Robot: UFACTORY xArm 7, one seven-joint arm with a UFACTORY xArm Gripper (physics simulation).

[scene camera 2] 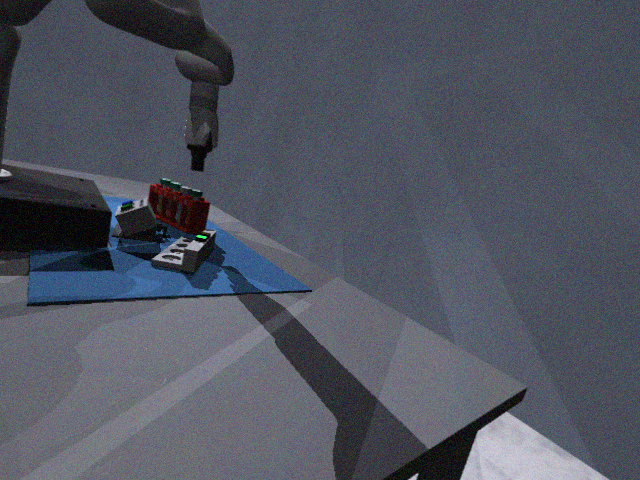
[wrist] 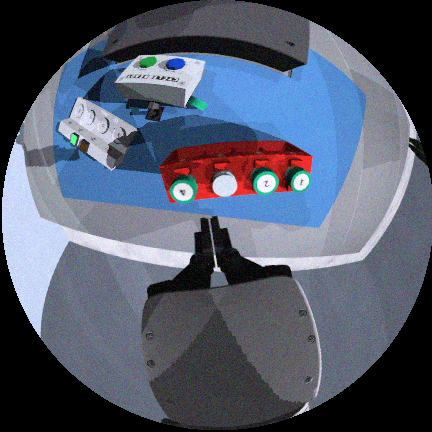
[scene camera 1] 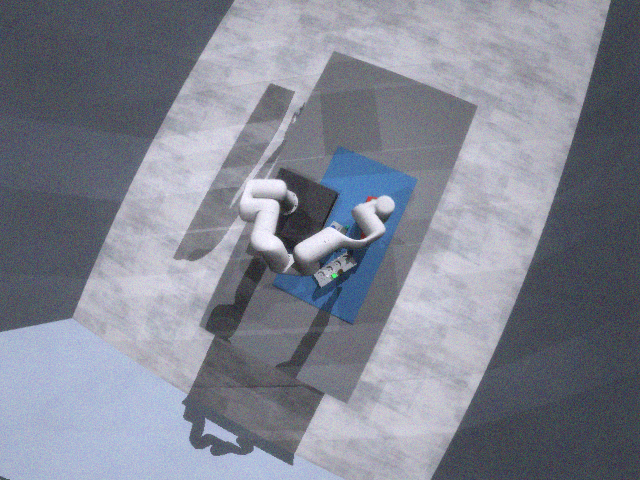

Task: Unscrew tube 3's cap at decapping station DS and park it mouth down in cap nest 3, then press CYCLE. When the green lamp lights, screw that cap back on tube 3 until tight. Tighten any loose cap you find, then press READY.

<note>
I see my gripper [scene camera 2: 197, 170], a grey control box [scene camera 2: 139, 222], a blue mat [wrist: 319, 109] and a tube 3 [wrist: 223, 181].
My gripper is seen too in the wrist view [wrist: 209, 227]. The grey control box shows as well in the wrist view [wrist: 156, 83].
</note>
